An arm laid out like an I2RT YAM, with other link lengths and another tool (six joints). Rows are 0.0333 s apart.
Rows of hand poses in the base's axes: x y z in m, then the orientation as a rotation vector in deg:
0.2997, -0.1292, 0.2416, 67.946, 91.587, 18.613
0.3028, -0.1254, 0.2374, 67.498, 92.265, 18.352
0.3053, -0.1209, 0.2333, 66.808, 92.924, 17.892
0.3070, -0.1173, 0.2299, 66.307, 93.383, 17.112
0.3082, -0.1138, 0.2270, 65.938, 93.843, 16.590
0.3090, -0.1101, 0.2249, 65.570, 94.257, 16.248
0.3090, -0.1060, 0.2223, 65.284, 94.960, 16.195
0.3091, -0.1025, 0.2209, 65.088, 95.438, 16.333
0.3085, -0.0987, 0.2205, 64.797, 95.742, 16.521
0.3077, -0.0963, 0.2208, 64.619, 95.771, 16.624
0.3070, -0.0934, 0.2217, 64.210, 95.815, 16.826
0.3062, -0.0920, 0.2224, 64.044, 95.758, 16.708
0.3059, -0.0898, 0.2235, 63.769, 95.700, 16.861
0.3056, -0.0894, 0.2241, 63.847, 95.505, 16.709
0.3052, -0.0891, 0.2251, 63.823, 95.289, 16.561
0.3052, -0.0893, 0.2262, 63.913, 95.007, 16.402
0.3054, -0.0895, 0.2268, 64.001, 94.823, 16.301
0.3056, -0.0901, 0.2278, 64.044, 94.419, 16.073
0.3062, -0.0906, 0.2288, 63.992, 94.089, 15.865
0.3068, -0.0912, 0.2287, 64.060, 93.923, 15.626
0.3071, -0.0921, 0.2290, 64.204, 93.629, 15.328
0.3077, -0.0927, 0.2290, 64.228, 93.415, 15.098
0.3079, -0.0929, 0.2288, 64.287, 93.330, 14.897
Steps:
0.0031, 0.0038, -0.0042, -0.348, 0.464, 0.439
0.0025, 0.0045, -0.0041, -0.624, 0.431, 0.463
0.0017, 0.0036, -0.0034, -0.730, 0.453, 0.123
0.0012, 0.0035, -0.0029, -0.484, 0.416, 0.173
0.0008, 0.0037, -0.0021, -0.378, 0.320, 0.233
0.0000, 0.0041, -0.0026, -0.100, 0.487, 0.455
0.0001, 0.0035, -0.0014, 0.041, 0.273, 0.388
-0.0006, 0.0038, -0.0004, -0.013, 0.082, 0.381
-0.0008, 0.0024, 0.0003, -0.040, -0.074, 0.156
-0.0007, 0.0029, 0.0009, -0.116, -0.176, 0.332
-0.0008, 0.0014, 0.0007, -0.184, -0.067, 0.010
-0.0003, 0.0022, 0.0011, -0.080, -0.195, 0.192
-0.0003, 0.0004, 0.0006, -0.077, -0.083, -0.200
-0.0004, 0.0003, 0.0010, -0.140, -0.137, -0.153
0.0000, -0.0002, 0.0011, -0.087, -0.148, -0.250
0.0002, -0.0002, 0.0006, -0.037, -0.087, -0.178
0.0002, -0.0006, 0.0010, -0.177, -0.241, -0.313
0.0006, -0.0005, 0.0010, -0.212, -0.219, -0.219
0.0006, -0.0006, -0.0001, -0.132, -0.033, -0.223
0.0003, -0.0009, 0.0003, -0.140, -0.091, -0.350
0.0006, -0.0006, 0.0000, -0.161, -0.089, -0.218
0.0002, -0.0002, -0.0002, -0.100, 0.019, -0.164

